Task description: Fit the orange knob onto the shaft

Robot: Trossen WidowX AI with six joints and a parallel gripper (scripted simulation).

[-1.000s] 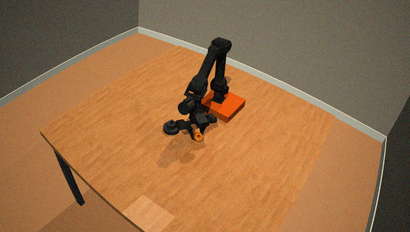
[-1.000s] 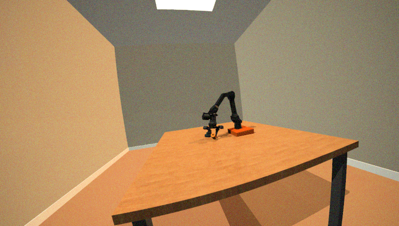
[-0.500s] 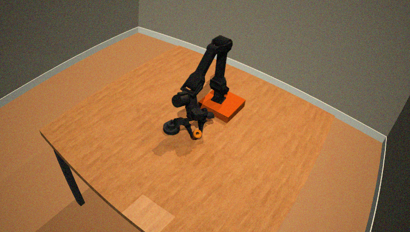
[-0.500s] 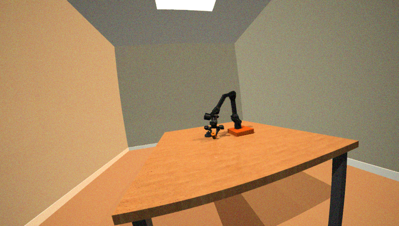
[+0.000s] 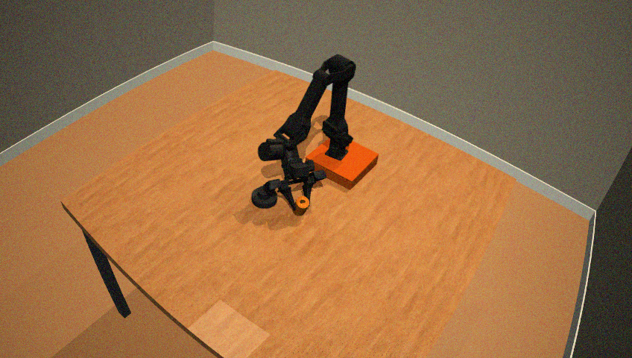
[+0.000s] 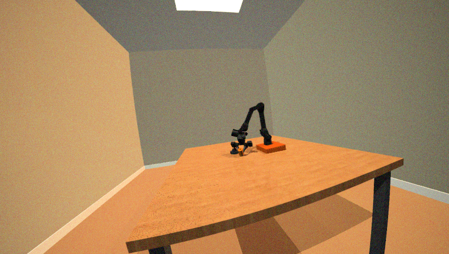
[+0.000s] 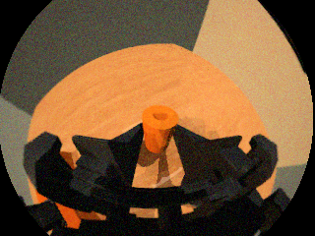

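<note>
The orange knob lies 1 cm to the right of my gripper tip and 1 cm behind it. From my gripper tip the other things lie so: round pedestal (14 cm to the right).
</note>
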